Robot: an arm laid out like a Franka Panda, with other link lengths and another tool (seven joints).
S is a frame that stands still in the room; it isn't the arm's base.
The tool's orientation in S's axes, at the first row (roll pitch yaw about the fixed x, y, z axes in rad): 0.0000, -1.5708, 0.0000
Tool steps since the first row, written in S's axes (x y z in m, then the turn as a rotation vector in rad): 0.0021, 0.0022, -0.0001, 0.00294, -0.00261, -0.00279; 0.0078, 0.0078, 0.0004, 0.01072, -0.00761, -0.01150; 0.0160, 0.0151, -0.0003, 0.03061, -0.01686, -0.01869; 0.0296, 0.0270, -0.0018, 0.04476, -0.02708, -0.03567; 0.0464, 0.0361, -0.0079, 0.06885, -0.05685, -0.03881; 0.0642, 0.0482, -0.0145, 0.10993, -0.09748, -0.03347; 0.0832, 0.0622, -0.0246, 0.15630, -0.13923, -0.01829; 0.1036, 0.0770, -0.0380, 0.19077, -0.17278, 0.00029; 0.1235, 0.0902, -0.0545, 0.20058, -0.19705, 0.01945; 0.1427, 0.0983, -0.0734, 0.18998, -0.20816, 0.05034; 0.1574, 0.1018, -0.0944, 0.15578, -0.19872, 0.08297; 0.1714, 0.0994, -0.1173, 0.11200, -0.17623, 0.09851
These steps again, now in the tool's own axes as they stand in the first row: -0.0001, 0.0022, -0.0021, -0.00279, -0.00261, -0.00294; 0.0004, 0.0078, -0.0078, -0.01150, -0.00761, -0.01072; -0.0003, 0.0151, -0.0160, -0.01869, -0.01686, -0.03061; -0.0018, 0.0270, -0.0296, -0.03567, -0.02708, -0.04476; -0.0079, 0.0361, -0.0464, -0.03881, -0.05685, -0.06885; -0.0145, 0.0482, -0.0642, -0.03347, -0.09748, -0.10993; -0.0246, 0.0622, -0.0832, -0.01829, -0.13923, -0.15630; -0.0380, 0.0770, -0.1036, 0.00029, -0.17278, -0.19077; -0.0545, 0.0902, -0.1235, 0.01945, -0.19705, -0.20058; -0.0734, 0.0983, -0.1427, 0.05034, -0.20816, -0.18998; -0.0944, 0.1018, -0.1574, 0.08297, -0.19872, -0.15578; -0.1173, 0.0994, -0.1714, 0.09851, -0.17623, -0.11200
